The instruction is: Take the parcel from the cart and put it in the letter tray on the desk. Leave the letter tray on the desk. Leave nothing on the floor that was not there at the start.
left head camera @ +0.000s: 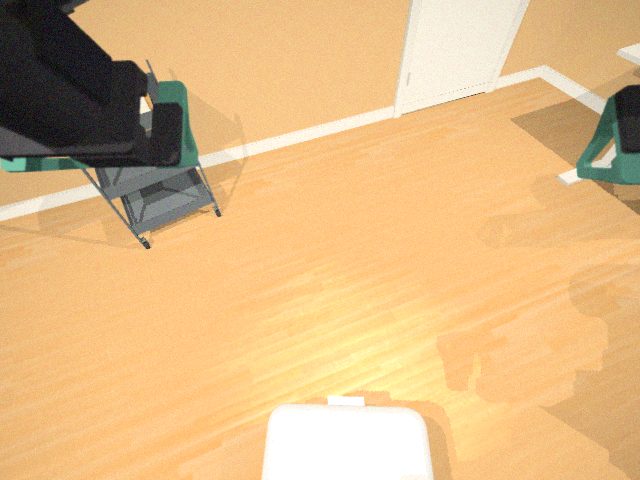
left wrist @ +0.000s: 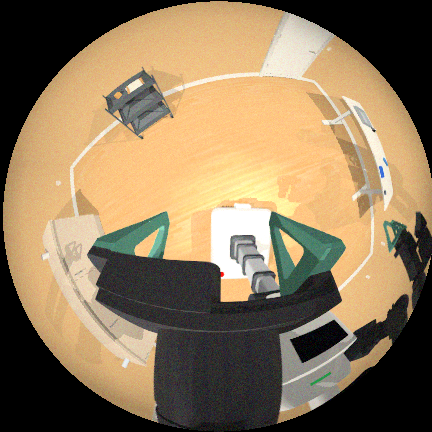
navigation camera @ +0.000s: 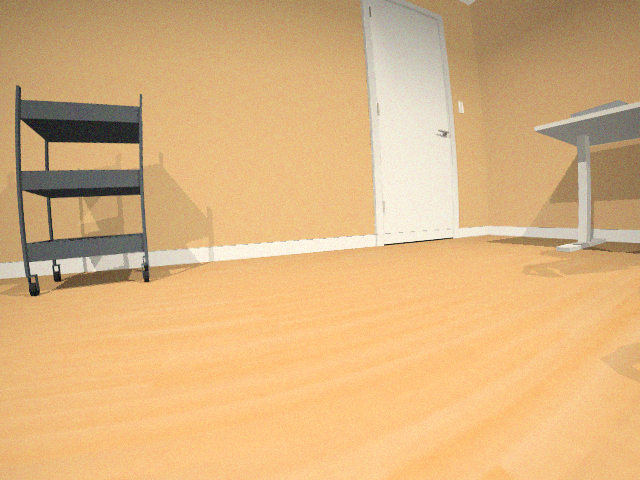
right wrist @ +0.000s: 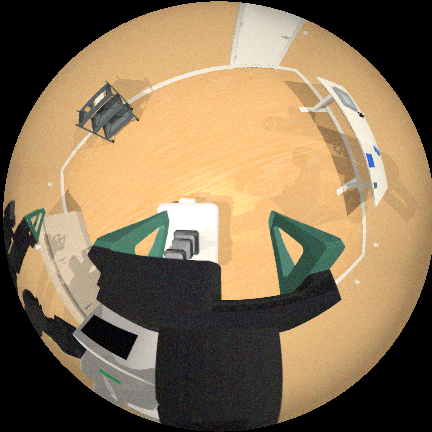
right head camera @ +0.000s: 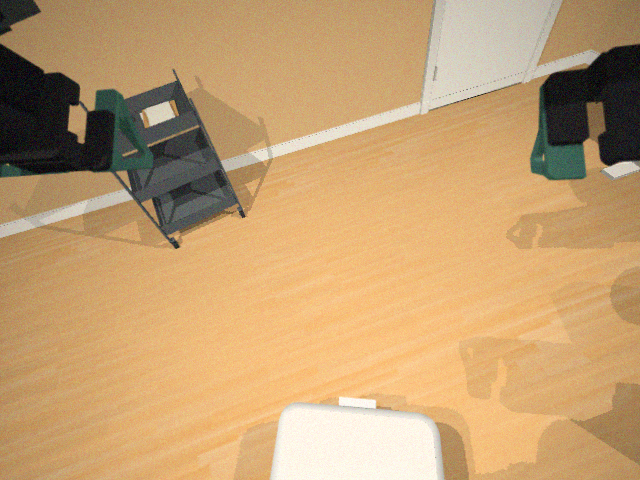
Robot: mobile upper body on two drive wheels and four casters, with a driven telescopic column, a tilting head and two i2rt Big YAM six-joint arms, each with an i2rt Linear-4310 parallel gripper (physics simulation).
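Places are measured from the left arm's base along level axes (x right, y back, z down), in metres.
Where they show: left gripper, fingertip midpoint: (left head camera: 148, 159) (left wrist: 218, 216) (right wrist: 41, 209) (right head camera: 110, 164); right gripper, fingertip midpoint: (left head camera: 635, 168) (left wrist: 387, 221) (right wrist: 218, 215) (right head camera: 598, 161).
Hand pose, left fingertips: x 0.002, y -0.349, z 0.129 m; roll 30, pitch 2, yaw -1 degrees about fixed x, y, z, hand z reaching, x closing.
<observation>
After its pixels a point has its place.
A dark grey three-tier cart (left head camera: 175, 212) @(x -0.682, y -1.251, z 1.237 m) (right head camera: 204, 214) @(x -0.672, y -1.257, z 1.251 m) (left wrist: 155, 122) @(x -0.669, y -1.254, z 1.266 m) (navigation camera: 80, 180) @(x -0.695, y -1.242, z 0.985 m) stands by the wall at the left. In its top tray lies a white-topped item with brown ends (right head camera: 159, 113) @(x -0.727, y -1.427, z 0.723 m) (left wrist: 134, 86) @(x -0.705, y -1.384, z 0.723 m) (right wrist: 100, 96) @(x -0.705, y -1.439, z 0.723 m), probably the parcel; a brown patch beside it is too small to identify. The grey letter tray (left wrist: 364, 116) @(x 2.013, y -1.706, z 0.680 m) (right wrist: 345, 98) @(x 1.932, y -1.677, z 0.687 m) (navigation camera: 599, 109) @(x 1.718, y -1.545, z 0.646 m) lies on the white desk (left wrist: 376, 147) @(x 2.068, y -1.223, z 0.690 m) (right wrist: 381, 185) @(x 2.418, y -0.667, z 0.690 m) (navigation camera: 615, 129) @(x 1.947, y -1.638, z 0.715 m) at the right. My left gripper (left head camera: 103, 165) (right head camera: 77, 170) (left wrist: 218, 216) @(x 0.002, y -0.349, z 0.129 m) is open and empty, in front of the cart in the head views. My right gripper (right wrist: 218, 215) @(x 0.456, y -0.339, z 0.135 m) is open and empty, far from the cart.
Blue objects (left wrist: 381, 171) @(x 2.029, y -0.877, z 0.682 m) (right wrist: 370, 160) @(x 2.034, y -0.874, z 0.682 m) lie on the desk. A white door (left head camera: 460, 46) @(x 1.017, y -2.544, z 0.990 m) (right head camera: 483, 46) @(x 0.978, y -2.527, z 1.043 m) (navigation camera: 410, 124) @(x 0.957, y -2.519, z 0.462 m) stands between cart and desk. A beige cabinet (left wrist: 75, 225) @(x -1.463, y -0.161, z 0.899 m) (right wrist: 65, 225) @(x -1.434, y -0.093, z 0.971 m) is at the left in the wrist views. My white base (left head camera: 346, 444) @(x 0.224, y -0.207, z 1.149 m) (right head camera: 356, 444) @(x 0.228, y -0.213, z 1.150 m) is at the bottom.
</observation>
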